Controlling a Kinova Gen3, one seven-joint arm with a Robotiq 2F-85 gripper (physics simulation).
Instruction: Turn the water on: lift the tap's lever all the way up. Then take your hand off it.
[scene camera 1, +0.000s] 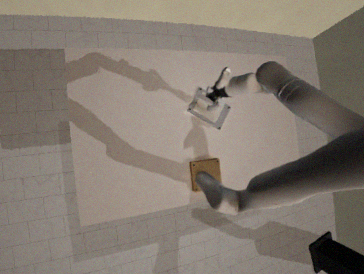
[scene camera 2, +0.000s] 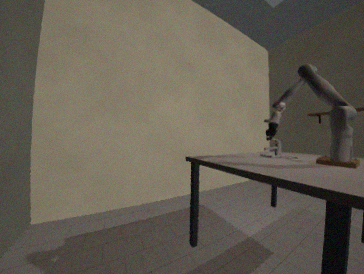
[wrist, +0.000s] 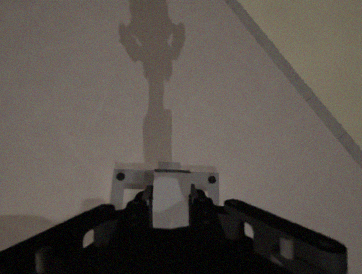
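Pixels of known places: gripper, fingertip midpoint: (scene camera 1: 207, 92) (scene camera 2: 268, 140) (wrist: 170, 196); arm's base at its link origin: (scene camera 1: 202, 179) (scene camera 2: 340, 160).
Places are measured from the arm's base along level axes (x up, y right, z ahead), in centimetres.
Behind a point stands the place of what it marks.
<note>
The grey-white tap (scene camera 1: 209, 106) @[x 2.1, y 16.3, z 38.6 cm] (scene camera 2: 278, 146) @[x 6.5, y 16.3, z 37.1 cm] stands on a flat grey frame-like base (scene camera 1: 218, 123) @[x -2.4, y 21.1, z 27.6 cm] (wrist: 116, 192) @[x -2.4, y 7.2, z 38.5 cm] on the table. Its pale, blocky lever (wrist: 170, 212) @[x 14.9, y 13.1, z 43.4 cm] shows between the fingertips in the wrist view. My gripper (scene camera 1: 216, 94) (scene camera 2: 270, 137) @[x 11.9, y 12.5, z 44.1 cm] (wrist: 170, 196) @[x 11.9, y 12.5, z 44.1 cm] is shut on the lever, with one dark finger on each side of it. The hand leans over at a slant above the tap in scene camera 2. The lever looks raised at a slant, but its exact angle is too small to read there, and the fingers partly hide it.
The table (scene camera 1: 112, 200) @[x -3.2, y -49.1, z 5.9 cm] (scene camera 2: 225, 167) @[x -4.1, y -57.8, z 45.8 cm] carries the arm's brown base plate (scene camera 1: 214, 166) @[x 0.9, y 8.9, z 4.5 cm] (scene camera 2: 330, 161) @[x -0.8, y -5.0, z 4.6 cm] beside the tap. The arm arches from this base to the tap. A brown shelf (scene camera 2: 320, 114) is behind the arm. A black object (scene camera 1: 335, 256) is at the lower right in scene camera 1.
</note>
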